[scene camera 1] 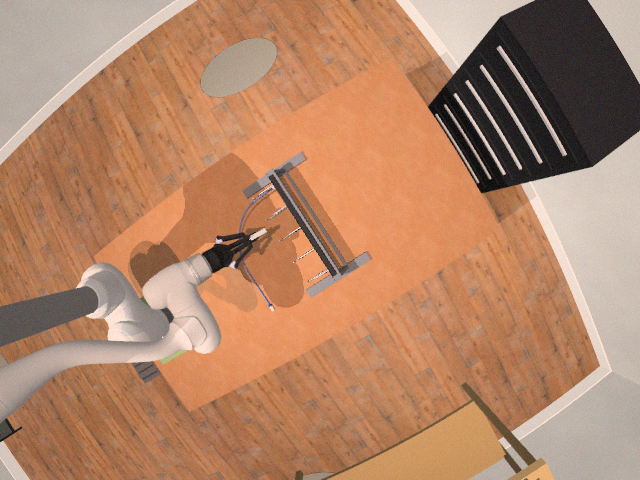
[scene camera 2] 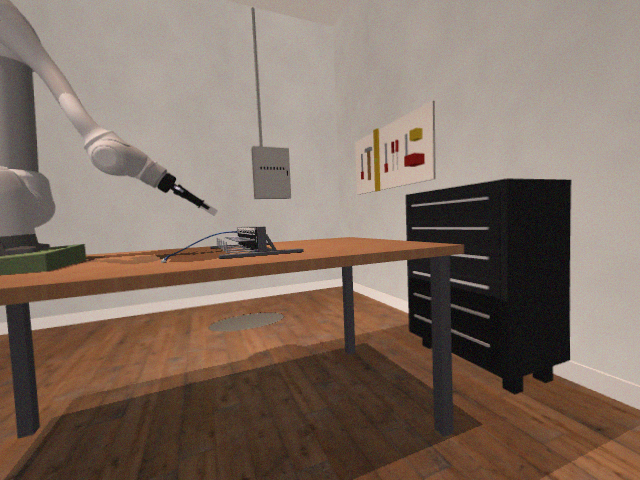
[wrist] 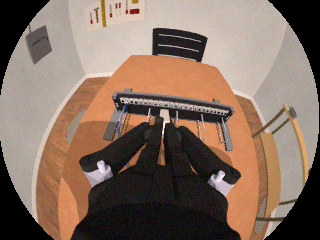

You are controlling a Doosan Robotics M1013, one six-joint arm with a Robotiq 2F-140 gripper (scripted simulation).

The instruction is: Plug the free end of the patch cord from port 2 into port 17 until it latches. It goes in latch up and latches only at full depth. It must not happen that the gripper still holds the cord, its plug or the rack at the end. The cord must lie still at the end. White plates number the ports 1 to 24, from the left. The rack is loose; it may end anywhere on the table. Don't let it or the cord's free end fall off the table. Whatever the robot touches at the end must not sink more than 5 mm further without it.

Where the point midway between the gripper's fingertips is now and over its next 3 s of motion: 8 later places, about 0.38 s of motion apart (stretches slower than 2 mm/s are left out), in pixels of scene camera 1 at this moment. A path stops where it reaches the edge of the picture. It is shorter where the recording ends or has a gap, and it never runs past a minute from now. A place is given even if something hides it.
The gripper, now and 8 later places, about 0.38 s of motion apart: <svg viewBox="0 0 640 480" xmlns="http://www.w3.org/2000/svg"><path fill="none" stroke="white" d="M264 231L280 222L285 219L286 219L281 221L265 231L258 234L259 239L266 249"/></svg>
